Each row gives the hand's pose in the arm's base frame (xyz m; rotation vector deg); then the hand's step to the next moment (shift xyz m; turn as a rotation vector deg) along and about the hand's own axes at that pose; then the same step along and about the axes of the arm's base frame.
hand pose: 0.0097 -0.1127 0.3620 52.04 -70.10 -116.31
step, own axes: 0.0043 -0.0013 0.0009 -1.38 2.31 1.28
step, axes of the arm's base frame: -0.0034 -0.0023 -0.0019 0.12 0.78 2.87
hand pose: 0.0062 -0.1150 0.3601 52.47 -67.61 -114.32
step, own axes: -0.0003 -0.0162 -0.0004 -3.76 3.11 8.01
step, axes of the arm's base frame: -0.0023 0.0064 -0.0147 -3.91 5.44 6.56
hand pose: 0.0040 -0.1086 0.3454 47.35 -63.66 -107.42
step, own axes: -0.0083 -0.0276 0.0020 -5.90 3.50 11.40
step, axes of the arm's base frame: -0.0059 0.0164 -0.0230 -5.58 8.51 8.57
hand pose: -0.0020 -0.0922 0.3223 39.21 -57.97 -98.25
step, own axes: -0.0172 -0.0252 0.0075 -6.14 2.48 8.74
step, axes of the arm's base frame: -0.0118 0.0225 -0.0185 -3.80 8.07 6.37
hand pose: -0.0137 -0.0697 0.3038 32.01 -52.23 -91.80
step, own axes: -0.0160 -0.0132 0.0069 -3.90 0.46 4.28
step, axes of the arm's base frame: -0.0094 0.0178 -0.0085 -2.10 4.85 2.41
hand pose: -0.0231 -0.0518 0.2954 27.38 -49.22 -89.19
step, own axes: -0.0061 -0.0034 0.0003 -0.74 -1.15 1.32
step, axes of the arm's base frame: -0.0014 0.0060 -0.0034 -1.59 1.04 -0.15
